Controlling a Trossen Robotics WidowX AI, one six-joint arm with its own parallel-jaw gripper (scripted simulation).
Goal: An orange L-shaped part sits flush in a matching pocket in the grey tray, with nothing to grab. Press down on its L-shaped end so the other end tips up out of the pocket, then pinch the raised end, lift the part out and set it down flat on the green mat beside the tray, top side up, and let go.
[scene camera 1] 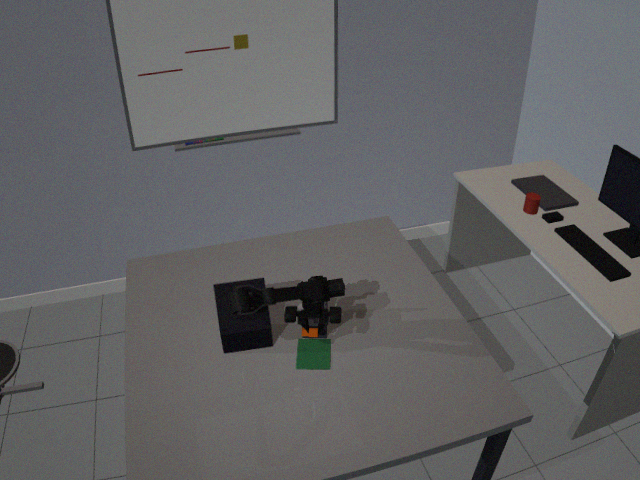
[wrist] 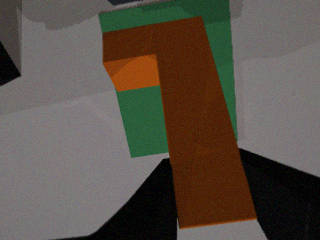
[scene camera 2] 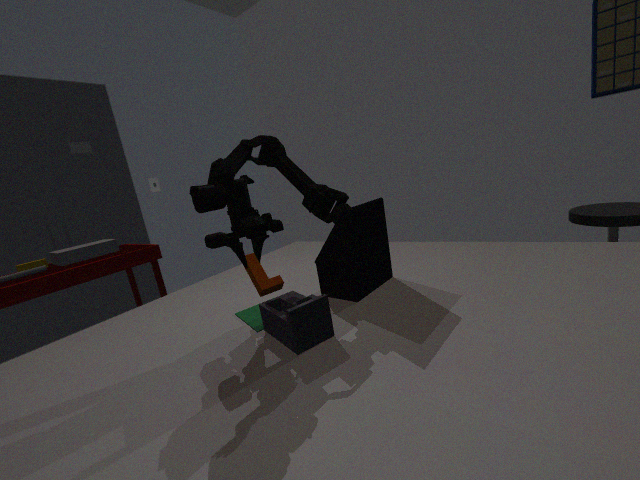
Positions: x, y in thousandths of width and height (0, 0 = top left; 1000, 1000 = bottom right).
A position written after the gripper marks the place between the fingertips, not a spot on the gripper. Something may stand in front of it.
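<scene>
Gripper visible in scene camera 2 (395, 553), in scene camera 1 (490, 693) and in the wrist view (630, 677).
</scene>
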